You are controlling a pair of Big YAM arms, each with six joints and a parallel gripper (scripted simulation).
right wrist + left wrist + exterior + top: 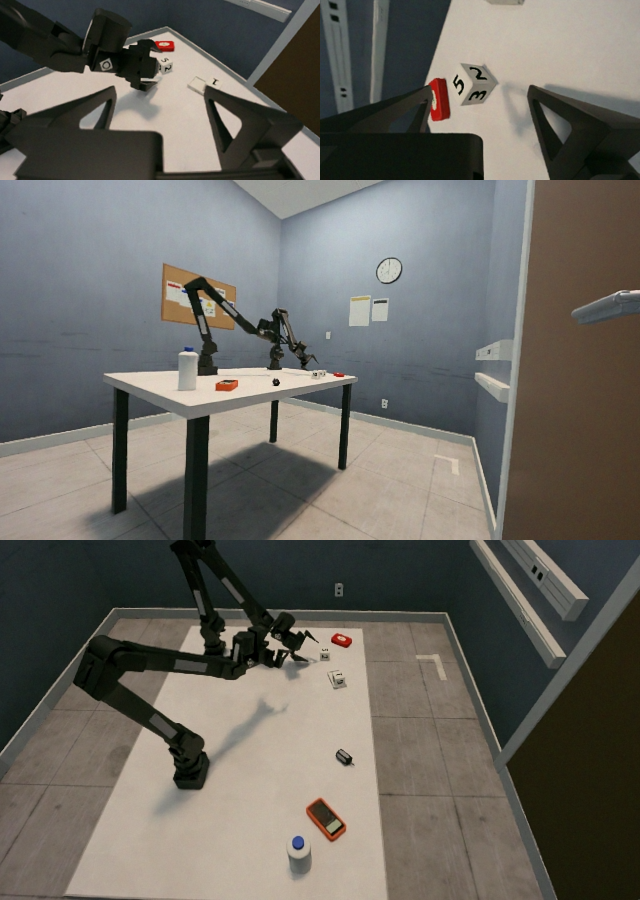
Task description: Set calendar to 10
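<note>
The red box lies 16 cm ahead of my left hand, 15 cm to the left of it and 5 cm below it. From my left hand the other things lie so: black object 8 cm ahead, 56 cm to the right, 5 cm below; orange device 2 cm behind, 77 cm to the right, 5 cm below.
</note>
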